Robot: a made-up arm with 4 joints.
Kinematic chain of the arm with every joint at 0, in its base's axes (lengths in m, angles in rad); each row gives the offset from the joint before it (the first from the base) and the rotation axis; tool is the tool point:
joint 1: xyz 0 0 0.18 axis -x
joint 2: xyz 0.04 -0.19 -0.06 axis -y
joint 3: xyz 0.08 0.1 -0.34 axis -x
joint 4: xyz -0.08 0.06 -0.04 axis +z
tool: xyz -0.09 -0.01 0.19
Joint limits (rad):
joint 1: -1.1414..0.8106
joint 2: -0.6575..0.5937
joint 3: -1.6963..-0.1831
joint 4: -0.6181..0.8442
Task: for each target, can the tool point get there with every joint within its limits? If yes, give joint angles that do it. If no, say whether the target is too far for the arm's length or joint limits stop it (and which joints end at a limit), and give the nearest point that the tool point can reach.
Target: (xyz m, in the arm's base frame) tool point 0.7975 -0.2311 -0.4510
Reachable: no: too far | nearest point 0.2051 -0.1593 -0.2551 | short by 0.628 m
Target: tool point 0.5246 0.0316 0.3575
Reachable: no: joint limits stop it (at a limit: joint 1, joint 2, joint 3, joint 4) | nearest point 0.0715 0.2194 0.0630 | short by 0.572 m
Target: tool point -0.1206 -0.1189 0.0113
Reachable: yes | joints 0.1468 -0.4533 -0.3378 0.0048
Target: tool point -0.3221 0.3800 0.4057
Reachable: no: joint limits stop it (at a limit: joint 1, joint 3, joint 4) | nearest point -0.1286 0.1294 0.1042 | short by 0.437 m
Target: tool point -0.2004 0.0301 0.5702
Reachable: no: joint limits stop it (at a limit: joint 1, joint 2, joint 4) | nearest point -0.1257 -0.2103 0.1907 | short by 0.455 m
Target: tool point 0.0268 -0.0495 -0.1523
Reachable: yes | joints -0.4232 0.3580 -1.0091 -0.1814
